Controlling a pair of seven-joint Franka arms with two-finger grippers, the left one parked.
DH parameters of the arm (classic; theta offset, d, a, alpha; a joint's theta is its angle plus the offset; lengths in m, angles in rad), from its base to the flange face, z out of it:
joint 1: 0 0.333 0 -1.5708
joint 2: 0 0 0 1.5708
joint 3: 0 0.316 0.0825 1.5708
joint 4: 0 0 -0.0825 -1.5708
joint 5: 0 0.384 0 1.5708
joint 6: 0 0 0.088 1.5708
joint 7: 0 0.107 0 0
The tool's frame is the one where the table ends.
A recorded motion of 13 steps. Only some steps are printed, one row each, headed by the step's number.
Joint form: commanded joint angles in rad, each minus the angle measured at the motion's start. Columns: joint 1, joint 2, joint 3, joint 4, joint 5, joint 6, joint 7.
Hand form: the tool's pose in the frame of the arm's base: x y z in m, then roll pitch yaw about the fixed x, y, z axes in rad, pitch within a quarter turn. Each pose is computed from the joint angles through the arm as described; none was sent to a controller.
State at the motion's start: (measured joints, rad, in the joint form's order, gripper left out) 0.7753 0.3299 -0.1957 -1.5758 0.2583 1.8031 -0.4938
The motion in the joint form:
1: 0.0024 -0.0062 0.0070 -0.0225 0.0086 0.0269 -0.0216
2: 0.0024 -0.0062 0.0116 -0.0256 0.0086 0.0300 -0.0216
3: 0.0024 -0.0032 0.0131 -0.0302 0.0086 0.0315 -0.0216
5: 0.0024 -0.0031 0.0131 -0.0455 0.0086 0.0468 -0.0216
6: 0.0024 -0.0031 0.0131 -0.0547 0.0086 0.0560 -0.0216
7: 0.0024 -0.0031 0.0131 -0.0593 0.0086 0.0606 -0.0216
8: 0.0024 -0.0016 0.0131 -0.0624 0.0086 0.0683 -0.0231
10: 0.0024 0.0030 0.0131 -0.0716 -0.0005 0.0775 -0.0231
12: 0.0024 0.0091 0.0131 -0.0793 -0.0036 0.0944 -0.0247
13: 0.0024 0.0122 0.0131 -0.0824 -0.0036 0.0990 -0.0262
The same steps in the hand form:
1: 0.5179 0.3870 0.4418 -2.9298 -0.0147 1.0301
2: 0.5163 0.3889 0.4404 -2.9286 -0.0148 1.0337
3: 0.5156 0.3893 0.4364 -2.9262 -0.0092 1.0345
5: 0.5153 0.3881 0.4304 -2.9273 -0.0082 1.0308
6: 0.5151 0.3874 0.4268 -2.9281 -0.0076 1.0285
7: 0.5150 0.3870 0.4250 -2.9284 -0.0074 1.0274
8: 0.5155 0.3871 0.4232 -2.9306 -0.0100 1.0272
10: 0.5158 0.3860 0.4166 -2.9378 -0.0013 1.0286
12: 0.5170 0.3859 0.4103 -2.9440 -0.0019 1.0280
13: 0.5172 0.3858 0.4073 -2.9443 -0.0003 1.0285

